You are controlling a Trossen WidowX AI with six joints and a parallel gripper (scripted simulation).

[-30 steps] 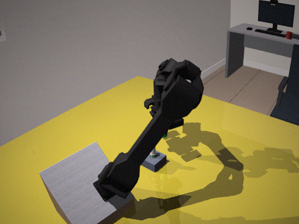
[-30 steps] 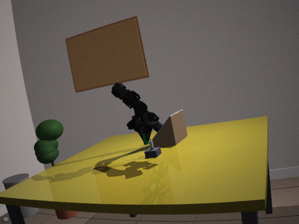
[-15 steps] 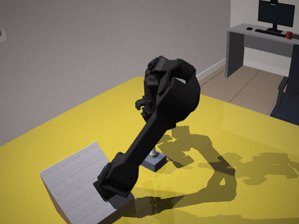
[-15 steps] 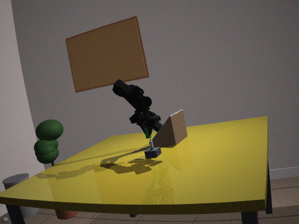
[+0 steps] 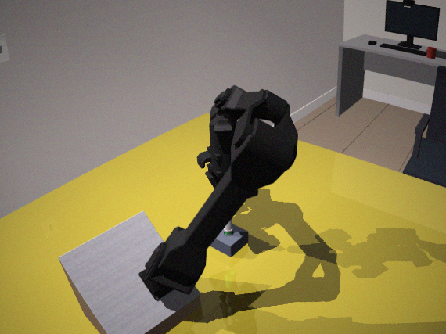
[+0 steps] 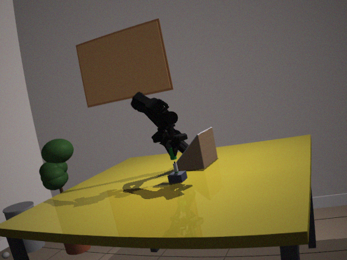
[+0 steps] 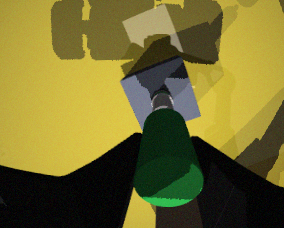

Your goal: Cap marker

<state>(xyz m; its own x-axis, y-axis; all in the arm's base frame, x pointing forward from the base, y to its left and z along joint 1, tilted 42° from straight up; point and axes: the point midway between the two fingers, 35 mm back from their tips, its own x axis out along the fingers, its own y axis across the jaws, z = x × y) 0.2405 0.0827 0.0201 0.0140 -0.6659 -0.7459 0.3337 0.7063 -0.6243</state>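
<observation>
The holder block lies 110 mm below my gripper tip. Round my gripper tip: green cap (10 mm above).
</observation>
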